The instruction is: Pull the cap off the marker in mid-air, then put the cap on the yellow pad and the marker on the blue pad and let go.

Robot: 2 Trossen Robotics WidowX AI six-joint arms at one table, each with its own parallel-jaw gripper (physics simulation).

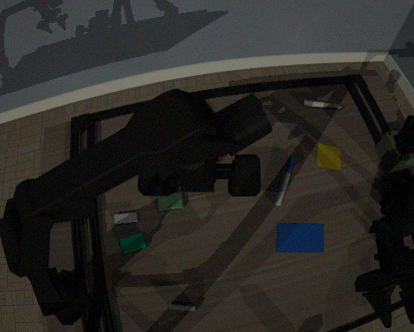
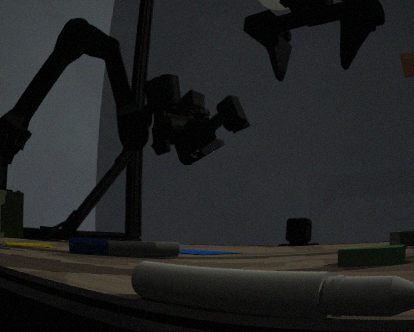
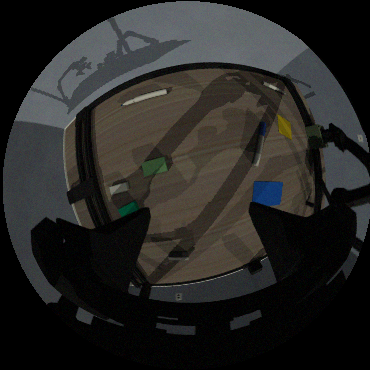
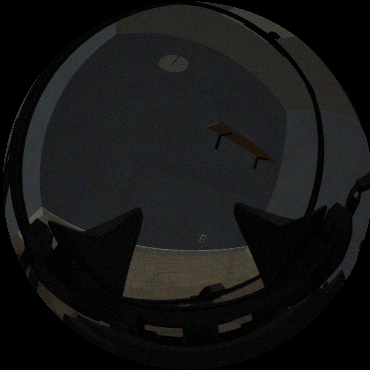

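Pixels of known places: left gripper, fingertip midpoint: (image 1: 203,188) (image 2: 310,74) (image 3: 200,210); right gripper, fingertip midpoint: (image 1: 401,325) (image 2: 236,133) (image 4: 187,211); left arm's base, origin of the base link: (image 1: 62,297); right arm's base, origin of the base link: (image 1: 404,144) (image 3: 323,135).
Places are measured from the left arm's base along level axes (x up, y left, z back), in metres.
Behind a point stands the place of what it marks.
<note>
The capped marker lies on the table, its white body (image 1: 283,189) {x -0.036, y -0.206, z -0.575 m} (image 2: 145,249) {x -0.045, y -0.194, z -0.575 m} (image 3: 258,151) {x -0.036, y -0.202, z -0.571 m} joined to its blue cap (image 1: 290,164) {x -0.034, y -0.180, z -0.644 m} (image 2: 89,246) {x -0.044, y -0.170, z -0.642 m} (image 3: 262,128) {x -0.036, y -0.177, z -0.642 m}. The yellow pad (image 1: 329,157) {x -0.053, y -0.257, z -0.753 m} (image 2: 30,245) {x -0.053, y -0.235, z -0.744 m} (image 3: 284,127) {x -0.053, y -0.257, z -0.750 m} lies near the cap end. The blue pad (image 1: 300,238) {x -0.053, y -0.319, z -0.506 m} (image 2: 207,252) {x -0.053, y -0.303, z -0.489 m} (image 3: 267,193) {x -0.053, y -0.316, z -0.506 m} lies beyond the body's other end. My left gripper (image 2: 312,74) {x 0.155, y -0.107, z -0.391 m} (image 3: 200,210) {x 0.155, y -0.107, z -0.391 m} is open and empty, high above the table. My right gripper (image 2: 235,134) {x 0.188, y -0.565, z -0.403 m} (image 4: 187,211) {x 0.188, y -0.565, z -0.403 m} is open and empty, raised and facing the wall, away from the marker.
A white pen (image 2: 225,287) {x -0.042, y 0.148, z -0.527 m} (image 3: 145,97) {x -0.041, y 0.139, z -0.511 m} lies by the back edge; another white pen (image 1: 320,104) {x -0.037, y -0.143, z -0.890 m} (image 3: 272,87) {x -0.041, y -0.139, z -0.884 m} lies near the far right corner. A light green block (image 1: 170,201) {x -0.039, y -0.013, z -0.370 m} (image 3: 154,166) {x -0.039, y -0.014, z -0.372 m}, a white block (image 1: 125,218) {x -0.042, y 0.041, z -0.261 m} (image 3: 119,188) {x -0.042, y 0.037, z -0.266 m} and a teal block (image 1: 133,243) {x -0.039, y -0.021, z -0.229 m} (image 3: 128,208) {x -0.039, y -0.015, z -0.238 m} lie at the left.
</note>
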